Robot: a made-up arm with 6 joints.
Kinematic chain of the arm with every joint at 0, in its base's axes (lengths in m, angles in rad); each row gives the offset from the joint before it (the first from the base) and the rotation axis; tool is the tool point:
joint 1: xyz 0 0 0.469 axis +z
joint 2: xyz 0 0 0 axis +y
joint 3: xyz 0 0 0.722 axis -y
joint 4: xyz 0 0 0 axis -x
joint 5: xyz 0.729 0 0 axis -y
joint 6: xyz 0 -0.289 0 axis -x
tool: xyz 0 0 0
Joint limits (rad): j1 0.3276..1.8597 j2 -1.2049..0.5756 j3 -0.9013..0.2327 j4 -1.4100..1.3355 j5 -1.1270..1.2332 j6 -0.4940..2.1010
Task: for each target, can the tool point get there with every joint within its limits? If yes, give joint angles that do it. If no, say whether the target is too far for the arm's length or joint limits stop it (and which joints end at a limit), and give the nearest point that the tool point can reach.
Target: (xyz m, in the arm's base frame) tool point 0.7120 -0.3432 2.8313
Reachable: no: too far | nearest point 0.3311 -0.0275 1.7455 | short by 1.193 m
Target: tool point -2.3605 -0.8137 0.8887
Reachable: no: too far | nearest point -0.7887 -0.3392 1.4872 | short by 1.748 m
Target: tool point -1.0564 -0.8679 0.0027
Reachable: no: joint limits stop it (at a limit: joint 1, joint 2, joint 3, joint 4) | nearest point -0.0062 0.1832 0.3221 | short by 1.520 m
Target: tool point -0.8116 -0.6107 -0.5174
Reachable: no: joint limits stop it (at a limit: joint 1, joint 2, joint 3, joint 4) | nearest point -0.0062 0.1832 0.3221 | short by 1.408 m
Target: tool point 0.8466 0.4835 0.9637
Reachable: yes | joints 0.8184 0.3203 0.0945 -0.0972 0.9682 0.8784
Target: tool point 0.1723 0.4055 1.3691
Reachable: yes | joints 1.7403 -0.4755 0.0982 -0.6020 -0.6948 1.5730
